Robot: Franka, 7 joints.
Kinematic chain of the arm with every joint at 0, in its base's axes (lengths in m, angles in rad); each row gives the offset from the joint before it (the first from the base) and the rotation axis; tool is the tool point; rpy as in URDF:
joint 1: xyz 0 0 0.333 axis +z
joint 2: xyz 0 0 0 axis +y
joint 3: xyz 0 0 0.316 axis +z
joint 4: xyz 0.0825 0 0 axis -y
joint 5: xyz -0.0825 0 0.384 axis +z
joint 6: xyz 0 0 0 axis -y
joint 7: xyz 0.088 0 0 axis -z
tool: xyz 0 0 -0.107 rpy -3.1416 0 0
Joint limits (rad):
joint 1: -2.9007..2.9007
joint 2: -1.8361..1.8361
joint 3: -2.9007..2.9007
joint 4: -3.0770..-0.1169
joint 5: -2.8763..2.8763
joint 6: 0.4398..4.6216
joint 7: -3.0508..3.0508
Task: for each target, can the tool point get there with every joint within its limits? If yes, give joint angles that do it. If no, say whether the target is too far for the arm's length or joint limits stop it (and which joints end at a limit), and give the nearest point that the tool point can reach.
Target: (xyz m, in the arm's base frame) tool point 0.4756 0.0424 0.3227
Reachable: yes | joints 2.0062 -1.0055 -1.7790 -2.5745 0.0047 4.2127 1.7965
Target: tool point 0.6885 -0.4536 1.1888
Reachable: no: too far | nearest point 0.4970 -0.3275 0.9508 | short by 0.330 m
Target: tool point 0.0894 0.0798 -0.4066
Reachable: no: joint limits stop it (at a limit: joint 2) | nearest point 0.1033 0.0922 -0.3407 | short by 0.069 m
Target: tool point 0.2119 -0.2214 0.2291
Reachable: yes | joints 0.8324 1.3798 -0.8204 -2.8044 -1.5400 1.0360 2.1965
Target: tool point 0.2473 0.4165 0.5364
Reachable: yes | joints 2.3583 -0.5414 -0.9914 -2.4124 -2.4320 1.2479 2.0673
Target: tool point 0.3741 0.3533 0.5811
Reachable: yes | joints -1.3410 0.4765 2.2198 -2.1144 0.2778 2.3194 1.8073
